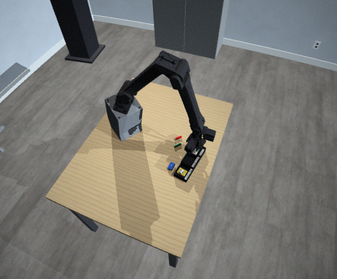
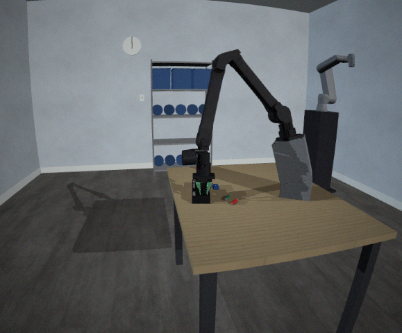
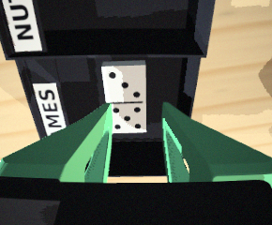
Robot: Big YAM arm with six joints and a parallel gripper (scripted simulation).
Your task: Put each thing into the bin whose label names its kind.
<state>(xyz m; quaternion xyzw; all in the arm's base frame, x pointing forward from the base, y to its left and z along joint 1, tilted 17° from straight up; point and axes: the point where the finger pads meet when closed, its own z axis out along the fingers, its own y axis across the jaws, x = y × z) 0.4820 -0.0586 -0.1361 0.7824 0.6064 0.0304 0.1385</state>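
The white domino lies 2 cm below my hand and 1 cm ahead of it. Round my hand: yellow block: 16 cm to the right, 4 cm behind, 2 cm below; then red piece: 13 cm behind, 8 cm to the left, 3 cm below; then green piece: 11 cm behind, 3 cm below, 2 cm to the left.
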